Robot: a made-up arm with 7 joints. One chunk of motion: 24 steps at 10 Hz.
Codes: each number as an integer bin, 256 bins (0 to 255) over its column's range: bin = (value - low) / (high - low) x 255, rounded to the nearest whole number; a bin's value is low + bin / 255 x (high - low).
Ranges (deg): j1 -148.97..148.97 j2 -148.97..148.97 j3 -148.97..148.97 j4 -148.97..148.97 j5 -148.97..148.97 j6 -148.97..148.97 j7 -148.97..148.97
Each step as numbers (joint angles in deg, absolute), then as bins.
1 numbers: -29.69 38.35 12.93 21.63 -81.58 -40.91 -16.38
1 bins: 102 160 139 146 58 92 113
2 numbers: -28.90 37.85 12.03 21.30 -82.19 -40.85 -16.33
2 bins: 103 160 138 146 57 93 114
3 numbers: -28.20 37.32 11.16 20.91 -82.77 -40.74 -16.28
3 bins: 103 159 137 145 57 93 114
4 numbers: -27.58 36.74 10.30 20.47 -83.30 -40.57 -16.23
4 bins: 104 159 136 145 56 93 114
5 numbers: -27.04 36.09 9.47 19.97 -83.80 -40.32 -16.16
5 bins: 104 158 136 145 56 93 114
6 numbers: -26.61 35.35 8.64 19.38 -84.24 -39.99 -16.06
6 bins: 105 158 135 144 55 93 114
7 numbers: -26.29 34.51 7.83 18.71 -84.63 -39.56 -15.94
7 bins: 105 157 134 144 55 94 114
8 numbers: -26.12 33.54 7.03 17.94 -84.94 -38.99 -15.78
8 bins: 105 156 134 143 55 94 114
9 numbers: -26.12 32.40 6.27 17.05 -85.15 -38.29 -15.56
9 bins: 105 155 133 142 55 95 114
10 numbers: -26.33 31.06 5.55 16.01 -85.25 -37.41 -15.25
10 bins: 105 154 132 141 55 95 114
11 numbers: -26.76 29.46 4.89 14.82 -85.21 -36.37 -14.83
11 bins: 105 153 132 140 55 96 115
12 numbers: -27.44 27.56 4.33 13.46 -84.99 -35.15 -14.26
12 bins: 104 151 131 139 55 97 115
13 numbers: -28.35 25.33 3.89 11.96 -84.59 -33.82 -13.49
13 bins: 103 149 131 138 55 99 116
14 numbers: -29.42 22.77 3.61 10.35 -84.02 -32.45 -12.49
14 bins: 102 147 131 136 56 100 117
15 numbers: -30.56 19.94 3.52 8.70 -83.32 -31.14 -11.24
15 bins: 101 145 131 135 56 101 118
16 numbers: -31.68 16.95 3.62 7.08 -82.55 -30.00 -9.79
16 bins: 100 142 131 134 57 102 119
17 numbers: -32.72 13.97 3.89 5.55 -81.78 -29.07 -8.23
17 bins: 99 139 131 132 58 103 120
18 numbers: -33.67 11.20 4.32 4.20 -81.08 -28.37 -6.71
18 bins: 99 137 131 131 58 103 122
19 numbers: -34.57 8.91 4.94 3.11 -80.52 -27.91 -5.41
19 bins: 98 135 132 130 59 104 123
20 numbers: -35.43 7.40 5.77 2.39 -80.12 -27.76 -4.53
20 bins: 97 134 132 130 59 104 124
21 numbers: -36.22 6.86 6.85 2.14 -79.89 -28.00 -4.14
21 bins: 97 133 133 129 59 104 124
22 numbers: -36.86 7.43 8.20 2.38 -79.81 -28.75 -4.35
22 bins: 96 134 135 130 59 103 124
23 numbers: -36.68 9.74 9.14 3.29 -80.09 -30.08 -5.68
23 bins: 96 136 135 130 59 102 123
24 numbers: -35.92 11.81 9.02 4.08 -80.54 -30.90 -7.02
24 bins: 97 138 135 131 59 101 121
